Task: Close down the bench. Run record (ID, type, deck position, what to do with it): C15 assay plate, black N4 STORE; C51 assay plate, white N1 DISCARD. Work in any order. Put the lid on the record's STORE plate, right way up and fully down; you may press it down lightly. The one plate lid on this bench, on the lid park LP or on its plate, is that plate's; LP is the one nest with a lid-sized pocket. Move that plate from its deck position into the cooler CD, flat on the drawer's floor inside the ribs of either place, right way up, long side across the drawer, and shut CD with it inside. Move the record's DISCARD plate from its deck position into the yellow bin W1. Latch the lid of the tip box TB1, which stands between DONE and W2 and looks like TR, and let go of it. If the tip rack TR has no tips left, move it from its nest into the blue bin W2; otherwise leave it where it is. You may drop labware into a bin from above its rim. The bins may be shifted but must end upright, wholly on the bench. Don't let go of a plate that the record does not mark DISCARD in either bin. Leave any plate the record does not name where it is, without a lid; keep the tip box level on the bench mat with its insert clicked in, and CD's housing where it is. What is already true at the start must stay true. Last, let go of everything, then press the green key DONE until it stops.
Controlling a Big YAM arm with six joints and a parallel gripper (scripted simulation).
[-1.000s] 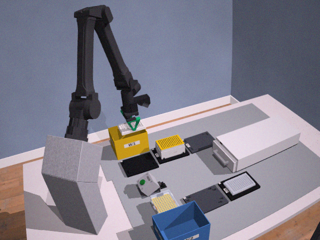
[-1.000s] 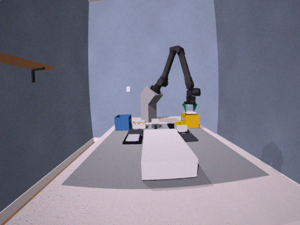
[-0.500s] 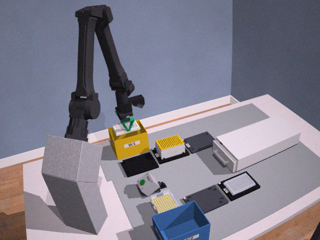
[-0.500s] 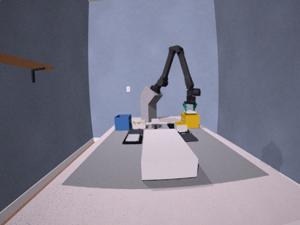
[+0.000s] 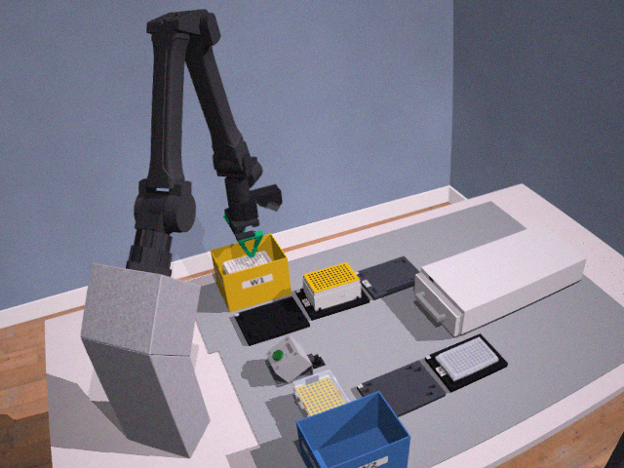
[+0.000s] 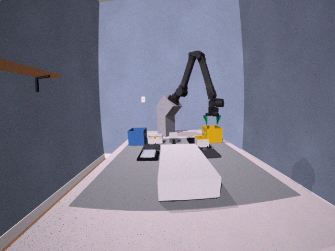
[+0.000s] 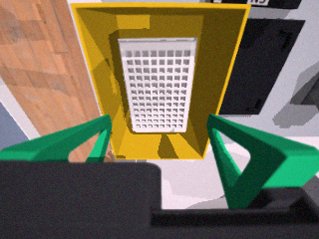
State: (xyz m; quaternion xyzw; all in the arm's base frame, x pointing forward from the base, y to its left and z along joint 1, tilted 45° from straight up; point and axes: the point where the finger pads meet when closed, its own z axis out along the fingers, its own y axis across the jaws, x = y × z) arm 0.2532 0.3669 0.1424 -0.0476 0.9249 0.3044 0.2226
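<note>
My gripper is now 200 mm short of the tip rack TR, 90 mm to the left of it and 90 mm above it. Round my hand: yellow bin W1: 110 mm below; N1 label: 300 mm ahead, 60 mm to the right, 140 mm below; white assay plate: 70 mm below.
</note>
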